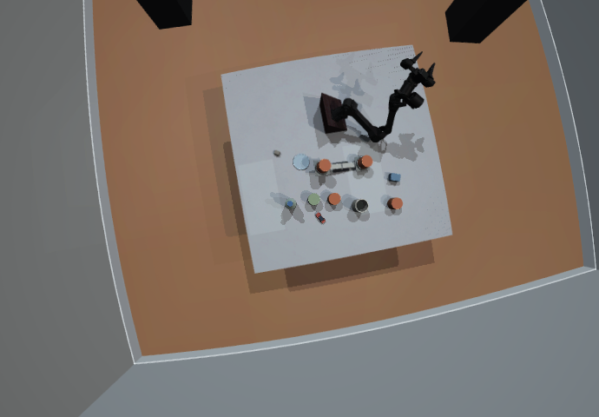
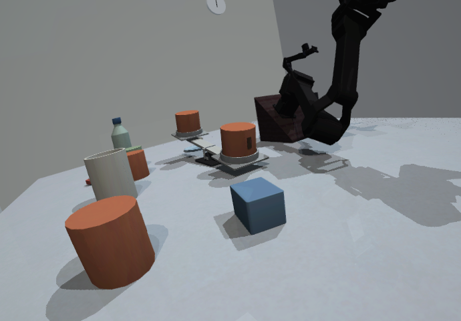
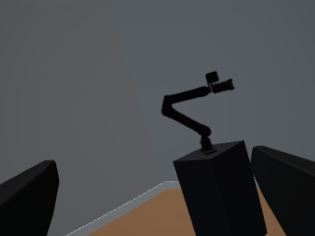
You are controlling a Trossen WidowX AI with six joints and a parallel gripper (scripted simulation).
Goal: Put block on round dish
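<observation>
The orange cup lies 43 cm ahead of my gripper tip, 35 cm below it and 23 cm to the right of it. Also, from my gripper tip: red item 75 cm ahead, 52 cm to the right, 39 cm below; then pale blue round dish 62 cm to the right, 40 cm below, 40 cm ahead; then grey block 43 cm ahead, 36 cm below, 25 cm to the right.
</observation>
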